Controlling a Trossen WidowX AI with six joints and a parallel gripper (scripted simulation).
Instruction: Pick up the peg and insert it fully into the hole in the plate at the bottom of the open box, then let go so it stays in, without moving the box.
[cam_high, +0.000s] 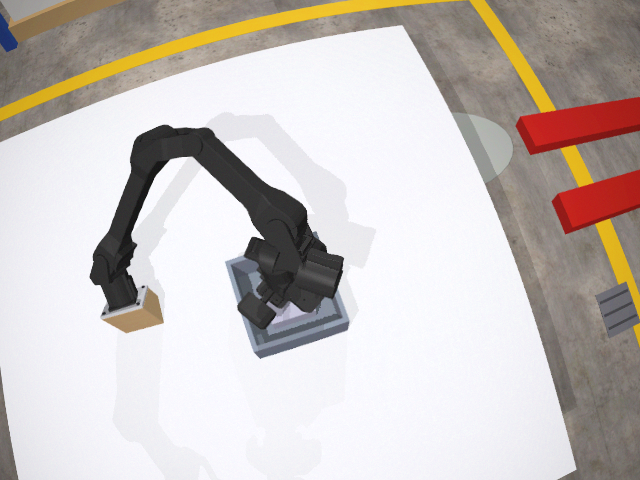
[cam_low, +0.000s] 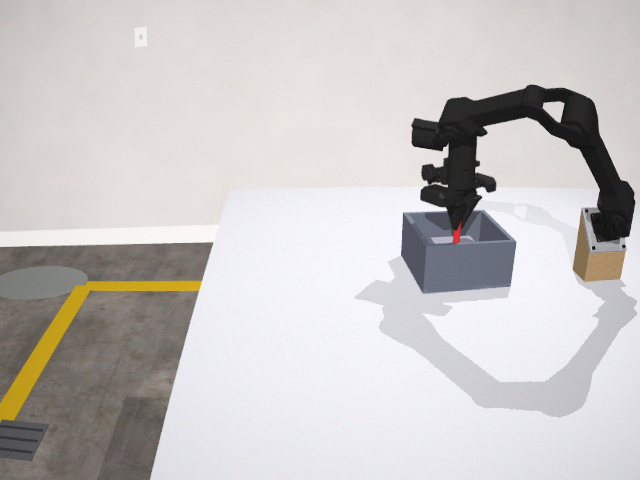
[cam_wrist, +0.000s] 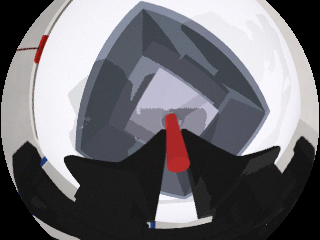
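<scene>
Now: hand 8 cm above the pale plate. From my hand the other things lie so: grey box (10 cm below); then red peg (3 cm below).
</scene>
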